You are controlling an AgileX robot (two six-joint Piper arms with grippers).
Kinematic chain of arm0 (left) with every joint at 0, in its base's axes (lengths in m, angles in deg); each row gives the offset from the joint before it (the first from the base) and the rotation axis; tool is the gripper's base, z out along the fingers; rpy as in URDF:
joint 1: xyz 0 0 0.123 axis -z
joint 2: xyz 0 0 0 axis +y
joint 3: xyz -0.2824 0 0.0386 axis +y
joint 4: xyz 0.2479 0 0.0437 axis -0.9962 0 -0.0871
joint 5: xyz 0 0 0 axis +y
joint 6: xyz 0.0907 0 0.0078 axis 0.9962 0 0.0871
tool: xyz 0 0 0 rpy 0 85 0
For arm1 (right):
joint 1: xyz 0 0 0.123 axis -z
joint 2: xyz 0 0 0 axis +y
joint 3: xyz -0.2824 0 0.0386 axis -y
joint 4: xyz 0.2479 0 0.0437 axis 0.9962 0 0.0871
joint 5: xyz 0 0 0 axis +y
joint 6: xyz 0.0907 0 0.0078 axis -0.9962 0 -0.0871
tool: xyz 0 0 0 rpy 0 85 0
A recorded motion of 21 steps. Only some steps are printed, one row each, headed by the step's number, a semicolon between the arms.
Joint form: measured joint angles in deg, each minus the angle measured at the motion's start. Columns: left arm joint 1, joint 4, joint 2, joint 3, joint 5, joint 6; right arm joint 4, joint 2, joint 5, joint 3, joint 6, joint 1.
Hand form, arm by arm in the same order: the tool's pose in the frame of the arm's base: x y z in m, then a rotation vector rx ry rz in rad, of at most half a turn. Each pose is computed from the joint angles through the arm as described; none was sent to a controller.
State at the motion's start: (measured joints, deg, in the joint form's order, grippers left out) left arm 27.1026 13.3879 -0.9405 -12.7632 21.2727 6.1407; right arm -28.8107 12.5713 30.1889 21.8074 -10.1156 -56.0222
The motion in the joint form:
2: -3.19 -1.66 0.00 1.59 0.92 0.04; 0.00 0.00 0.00 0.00 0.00 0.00
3: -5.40 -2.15 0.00 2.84 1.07 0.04; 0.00 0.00 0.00 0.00 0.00 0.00
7: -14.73 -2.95 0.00 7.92 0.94 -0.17; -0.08 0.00 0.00 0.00 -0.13 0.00
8: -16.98 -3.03 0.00 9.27 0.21 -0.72; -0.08 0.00 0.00 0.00 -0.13 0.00
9: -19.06 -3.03 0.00 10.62 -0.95 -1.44; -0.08 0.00 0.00 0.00 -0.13 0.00
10: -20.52 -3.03 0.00 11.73 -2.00 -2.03; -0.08 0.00 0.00 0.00 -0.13 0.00
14: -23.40 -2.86 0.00 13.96 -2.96 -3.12; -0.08 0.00 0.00 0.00 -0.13 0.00
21: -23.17 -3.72 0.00 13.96 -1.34 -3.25; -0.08 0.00 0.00 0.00 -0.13 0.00
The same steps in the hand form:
2: 0.0343 -0.0229 0.2442 0.3370 1.6363 -0.4425; 0.0499 0.0345 0.2854 -0.8997 1.5547 0.2905
3: 0.0370 -0.0220 0.2368 0.3127 1.6636 -0.4024; 0.0499 0.0345 0.2854 -0.8997 1.5547 0.2905
7: 0.0459 -0.0165 0.2078 0.1836 1.7619 -0.2639; 0.0500 0.0345 0.2854 -0.8983 1.5552 0.2907
8: 0.0479 -0.0147 0.2011 0.1392 1.7758 -0.2392; 0.0500 0.0345 0.2854 -0.8983 1.5552 0.2907
9: 0.0498 -0.0128 0.1950 0.0921 1.7816 -0.2199; 0.0500 0.0345 0.2854 -0.8983 1.5552 0.2907
10: 0.0511 -0.0114 0.1901 0.0570 1.7838 -0.2070; 0.0500 0.0345 0.2854 -0.8983 1.5552 0.2907
14: 0.0531 -0.0087 0.1785 -0.0107 1.8060 -0.1847; 0.0500 0.0345 0.2854 -0.8983 1.5552 0.2907
21: 0.0524 -0.0088 0.1760 0.0039 1.8345 -0.1769; 0.0500 0.0345 0.2854 -0.8983 1.5552 0.2907

